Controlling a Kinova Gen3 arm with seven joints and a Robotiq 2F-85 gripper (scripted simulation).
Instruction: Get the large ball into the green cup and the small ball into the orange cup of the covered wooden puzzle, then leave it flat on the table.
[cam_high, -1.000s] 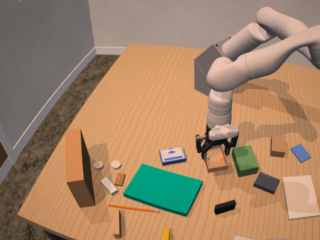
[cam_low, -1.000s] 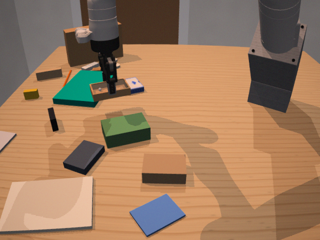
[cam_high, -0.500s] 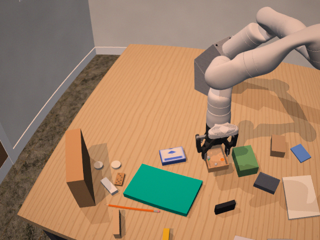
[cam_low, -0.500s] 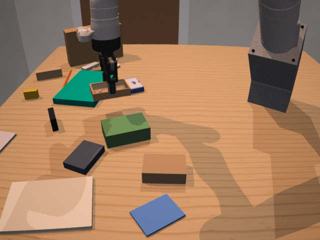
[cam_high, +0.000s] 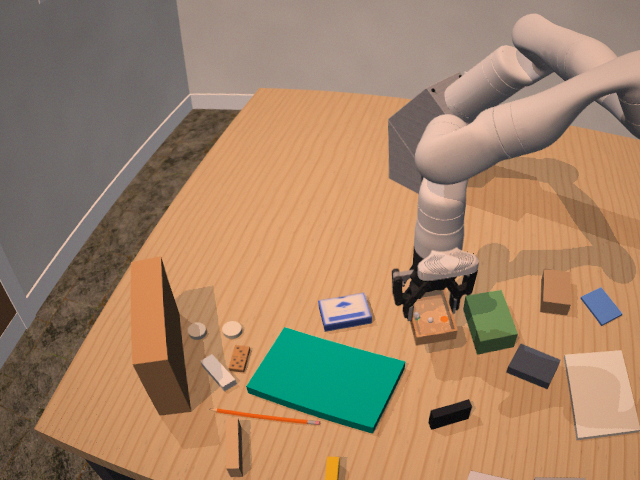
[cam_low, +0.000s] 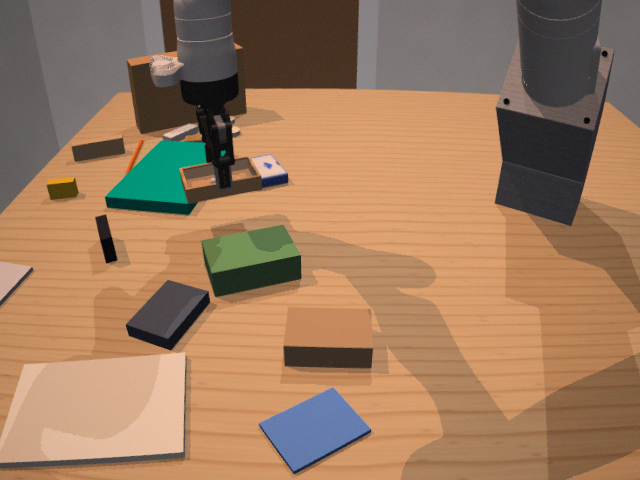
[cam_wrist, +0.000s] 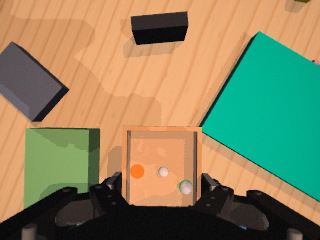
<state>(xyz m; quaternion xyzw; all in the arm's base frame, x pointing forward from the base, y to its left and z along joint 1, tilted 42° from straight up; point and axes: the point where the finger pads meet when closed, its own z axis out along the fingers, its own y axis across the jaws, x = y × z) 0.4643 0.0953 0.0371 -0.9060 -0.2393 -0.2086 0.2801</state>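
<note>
Right now the wooden puzzle is 2 cm below my hand. From my hand the other things lie so: green block 8 cm behind, 10 cm to the left, 7 cm below; then teal slab 15 cm ahead, 12 cm to the right, 8 cm below; then black block 14 cm ahead, 10 cm to the left, 7 cm below.
</note>
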